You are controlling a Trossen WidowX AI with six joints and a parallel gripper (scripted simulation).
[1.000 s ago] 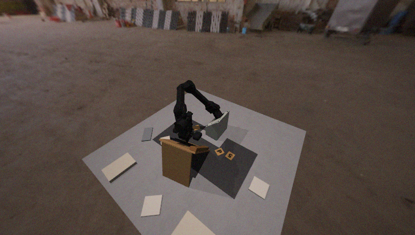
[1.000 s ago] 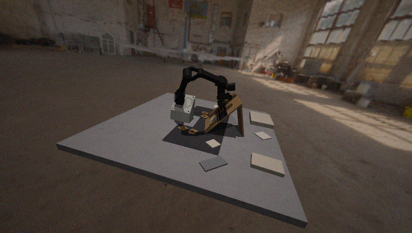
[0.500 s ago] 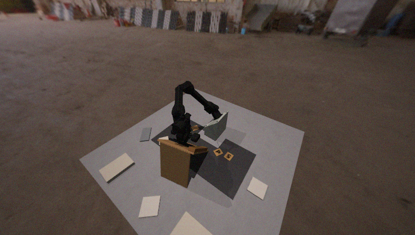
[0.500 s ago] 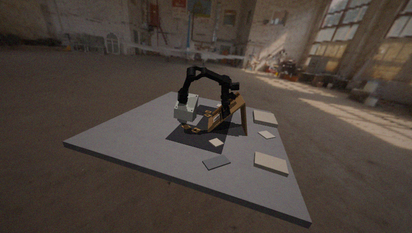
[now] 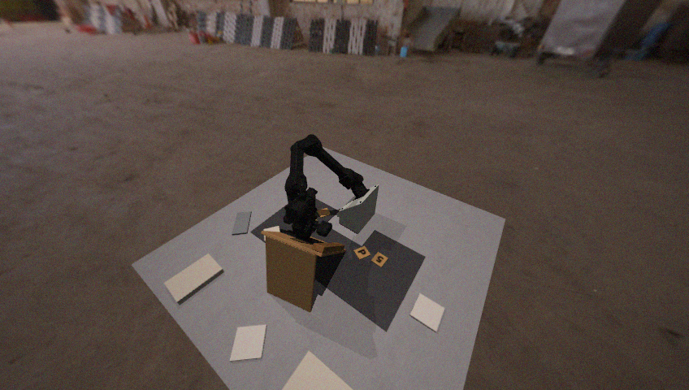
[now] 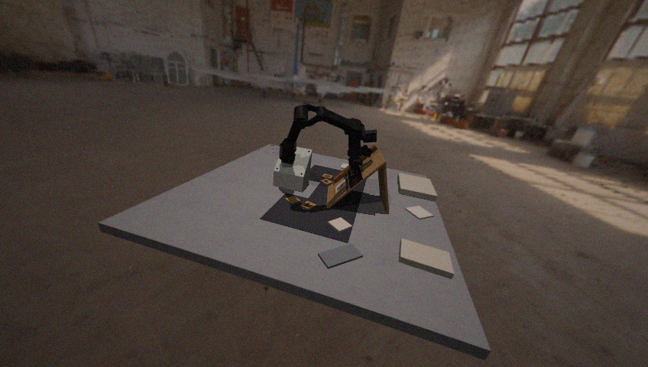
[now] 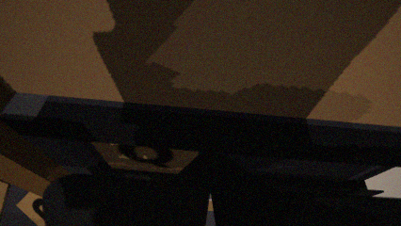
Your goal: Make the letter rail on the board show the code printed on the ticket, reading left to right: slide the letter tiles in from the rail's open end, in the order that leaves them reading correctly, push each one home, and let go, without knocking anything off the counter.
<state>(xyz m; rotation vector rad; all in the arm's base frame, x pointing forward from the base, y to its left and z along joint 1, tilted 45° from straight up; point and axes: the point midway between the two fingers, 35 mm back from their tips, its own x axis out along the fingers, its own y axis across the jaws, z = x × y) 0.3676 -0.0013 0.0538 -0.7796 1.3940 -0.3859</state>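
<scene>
Now: gripper tip 250 mm to the right of the letter tile, 180 mm past it and 150 mm above it. Round my gripper tip: small white card (260 mm to the right, 150 mm below, 10 mm behind); white ticket (80 mm below, 50 mm behind, 10 mm to the right); dark mat (170 mm behind, 160 mm below, 30 mm to the left).
</scene>
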